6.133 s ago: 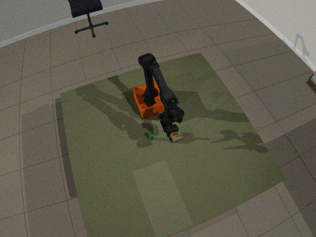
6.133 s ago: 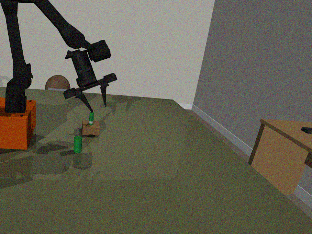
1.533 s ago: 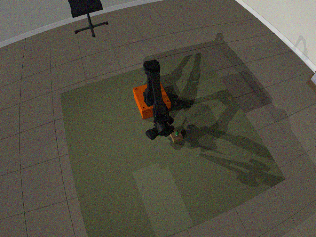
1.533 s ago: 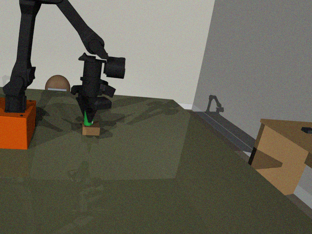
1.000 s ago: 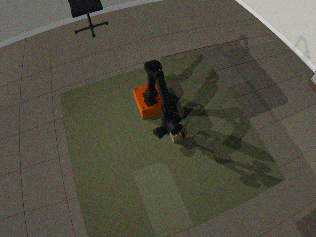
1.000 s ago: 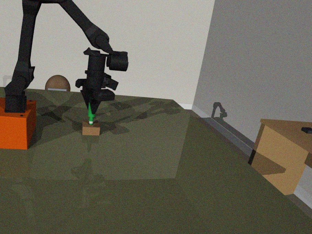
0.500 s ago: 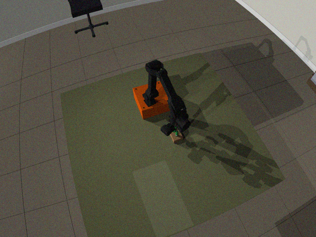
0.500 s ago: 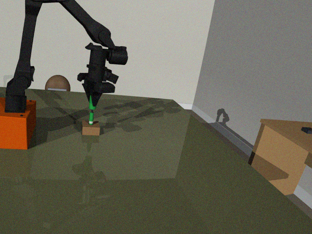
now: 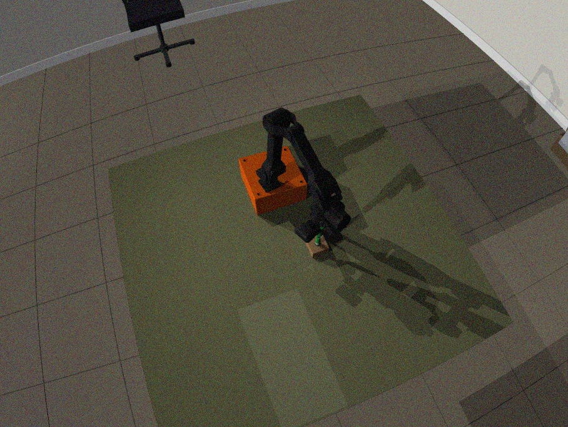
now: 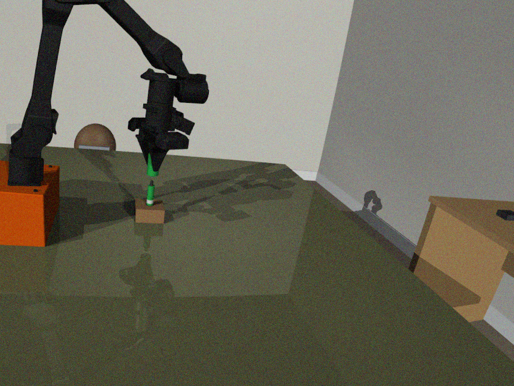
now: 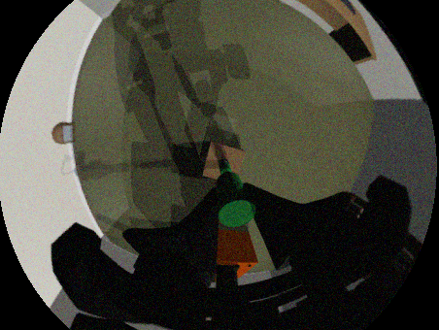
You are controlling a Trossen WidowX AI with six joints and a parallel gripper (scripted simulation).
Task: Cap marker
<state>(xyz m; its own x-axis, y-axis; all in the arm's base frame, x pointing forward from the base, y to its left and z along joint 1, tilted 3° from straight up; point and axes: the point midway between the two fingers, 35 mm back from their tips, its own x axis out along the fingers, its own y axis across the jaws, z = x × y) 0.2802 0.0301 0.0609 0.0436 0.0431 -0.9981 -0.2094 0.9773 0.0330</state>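
My gripper tip is now 100 mm above the holder block. From my gripper tip the other things lie so: green cap 10 mm above.
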